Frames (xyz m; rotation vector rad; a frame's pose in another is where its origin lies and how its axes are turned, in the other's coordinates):
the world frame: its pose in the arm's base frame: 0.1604 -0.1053 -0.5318 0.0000 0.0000 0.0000
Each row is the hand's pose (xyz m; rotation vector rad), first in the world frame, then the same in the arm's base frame.
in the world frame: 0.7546 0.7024 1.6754 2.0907 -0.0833 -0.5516
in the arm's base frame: 0.9150 0.5971 1.1436 2.0907 -0.0833 -0.5516
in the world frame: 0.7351 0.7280 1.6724 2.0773 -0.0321 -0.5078
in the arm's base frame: 0.8955 0.6227 1.1406 2.0773 -0.0321 -0.5078
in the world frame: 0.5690 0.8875 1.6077 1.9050 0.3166 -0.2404
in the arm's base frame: 0.7294 0.7822 1.0759 1.9050 0.3166 -0.2404
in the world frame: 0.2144 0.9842 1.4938 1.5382 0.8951 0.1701
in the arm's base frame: 0.3748 0.8789 0.9620 1.5382 0.8951 0.1701
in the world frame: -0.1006 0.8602 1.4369 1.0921 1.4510 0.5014
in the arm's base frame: 0.0598 0.7549 0.9051 1.0921 1.4510 0.5014
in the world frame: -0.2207 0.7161 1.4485 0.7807 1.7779 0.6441
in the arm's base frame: -0.0603 0.6108 0.9167 0.7807 1.7779 0.6441
